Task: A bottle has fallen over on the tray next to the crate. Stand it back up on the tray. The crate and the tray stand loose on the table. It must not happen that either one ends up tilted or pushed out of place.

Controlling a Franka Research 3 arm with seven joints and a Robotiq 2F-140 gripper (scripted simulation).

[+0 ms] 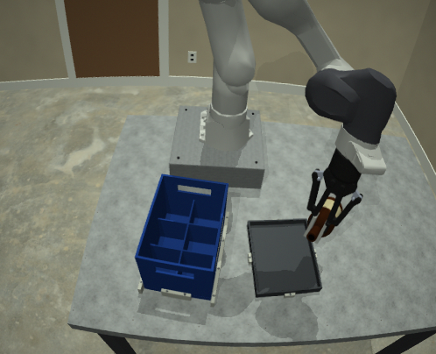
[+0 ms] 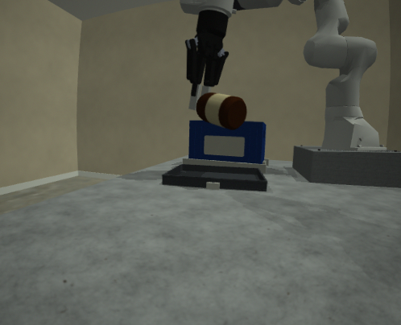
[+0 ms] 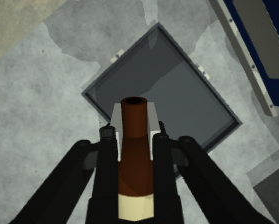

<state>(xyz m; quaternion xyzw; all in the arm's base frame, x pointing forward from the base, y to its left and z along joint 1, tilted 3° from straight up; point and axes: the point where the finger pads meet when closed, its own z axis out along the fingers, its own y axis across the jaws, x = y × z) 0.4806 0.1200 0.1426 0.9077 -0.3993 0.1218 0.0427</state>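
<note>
Now: hand 4 cm to the right of the brown bottle, 3 cm past it and 3 cm above it. Round my hand: blue crate (30 cm to the right, 14 cm below, 11 cm behind); dark grey tray (21 cm below, 5 cm behind, 3 cm to the right).
</note>
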